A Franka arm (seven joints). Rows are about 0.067 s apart.
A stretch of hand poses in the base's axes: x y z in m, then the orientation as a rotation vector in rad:
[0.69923 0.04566 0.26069 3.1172 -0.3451 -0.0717]
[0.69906 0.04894 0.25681 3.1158 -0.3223 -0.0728]
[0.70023 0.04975 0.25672 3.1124 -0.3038 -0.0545]
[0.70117 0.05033 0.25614 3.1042 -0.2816 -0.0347]
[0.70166 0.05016 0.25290 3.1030 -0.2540 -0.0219]
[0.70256 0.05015 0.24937 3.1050 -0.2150 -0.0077]
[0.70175 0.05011 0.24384 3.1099 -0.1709 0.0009]
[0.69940 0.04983 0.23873 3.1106 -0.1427 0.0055]
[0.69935 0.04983 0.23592 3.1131 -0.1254 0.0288]
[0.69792 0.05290 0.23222 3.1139 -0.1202 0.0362]
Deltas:
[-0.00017 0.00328 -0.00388 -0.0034 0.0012 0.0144]
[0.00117 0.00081 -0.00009 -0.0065 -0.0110 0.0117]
[0.00094 0.00058 -0.00058 -0.0115 -0.0114 0.0139]
[0.00049 -0.00017 -0.00324 -0.0042 -0.0076 0.0177]
[0.00090 -0.00001 -0.00353 -0.0015 -0.0087 0.0252]
[-0.00081 -0.00004 -0.00553 0.0019 -0.0053 0.0285]
[-0.00235 -0.00028 -0.00511 -0.0009 -0.0027 0.0181]
[-0.00005 0.00000 -0.00281 0.0012 -0.0149 0.0114]
[-0.00143 0.00307 -0.00370 0.0005 -0.0047 0.0034]

